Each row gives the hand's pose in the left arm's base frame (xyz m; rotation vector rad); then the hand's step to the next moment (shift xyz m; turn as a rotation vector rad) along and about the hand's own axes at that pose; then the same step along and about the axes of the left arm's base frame.
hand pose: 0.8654 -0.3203 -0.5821 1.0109 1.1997 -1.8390
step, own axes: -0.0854 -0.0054 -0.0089 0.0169 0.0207 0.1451
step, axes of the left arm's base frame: 0.0352 0.0221 0.0753 -0.0226 -0.1450 0.0153
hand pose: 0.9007 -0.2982 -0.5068 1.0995 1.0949 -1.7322
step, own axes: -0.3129 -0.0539 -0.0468 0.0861 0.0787 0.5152
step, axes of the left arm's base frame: 0.0588 0.1130 0.2946 -0.0834 -0.5208 0.0287
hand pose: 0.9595 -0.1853 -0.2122 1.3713 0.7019 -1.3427
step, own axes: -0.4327 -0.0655 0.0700 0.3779 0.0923 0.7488
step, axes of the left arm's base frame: -0.1703 0.0617 0.4045 -0.0909 -0.8138 -0.2037
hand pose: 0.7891 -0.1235 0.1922 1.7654 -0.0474 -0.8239
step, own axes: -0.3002 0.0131 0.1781 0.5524 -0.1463 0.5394
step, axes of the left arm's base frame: -0.3192 -0.0253 0.1397 0.0687 -0.6264 -0.4695
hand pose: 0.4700 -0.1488 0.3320 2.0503 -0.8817 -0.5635
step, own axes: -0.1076 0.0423 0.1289 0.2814 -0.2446 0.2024
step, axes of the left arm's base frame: -0.1705 -0.0024 -0.0301 0.1477 -0.2105 -0.3374
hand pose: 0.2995 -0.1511 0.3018 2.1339 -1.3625 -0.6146
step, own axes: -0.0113 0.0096 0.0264 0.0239 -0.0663 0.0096
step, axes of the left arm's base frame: -0.0274 0.0020 -0.0127 0.0481 -0.0005 -0.0524
